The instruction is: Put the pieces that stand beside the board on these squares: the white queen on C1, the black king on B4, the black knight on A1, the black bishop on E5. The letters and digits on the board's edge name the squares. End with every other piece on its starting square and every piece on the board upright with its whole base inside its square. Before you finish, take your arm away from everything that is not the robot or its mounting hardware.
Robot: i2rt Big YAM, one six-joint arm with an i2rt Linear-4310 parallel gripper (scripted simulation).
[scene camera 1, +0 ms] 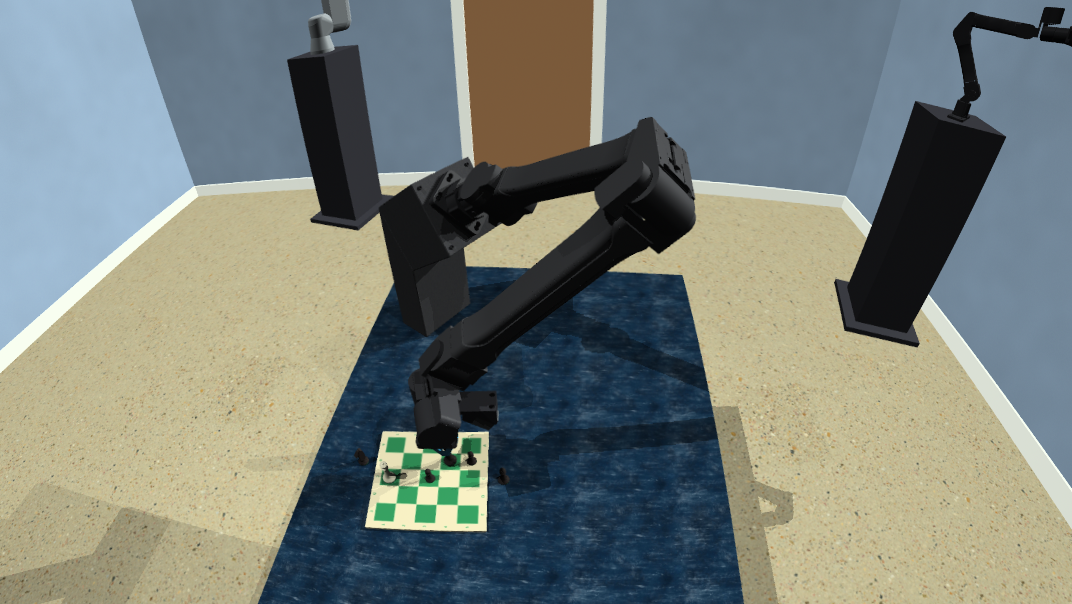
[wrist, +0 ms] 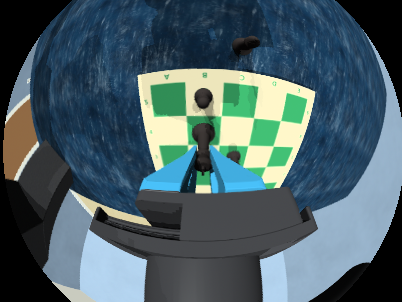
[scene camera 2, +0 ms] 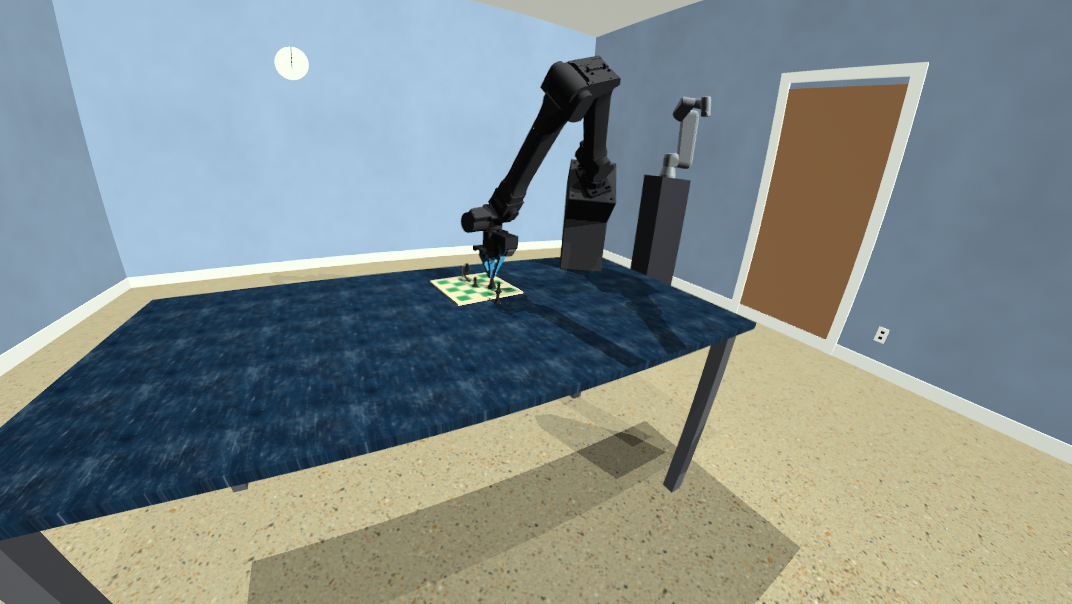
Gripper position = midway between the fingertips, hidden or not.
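Black king [wrist: 203, 133], visible. My gripper [wrist: 203, 151], visible too.
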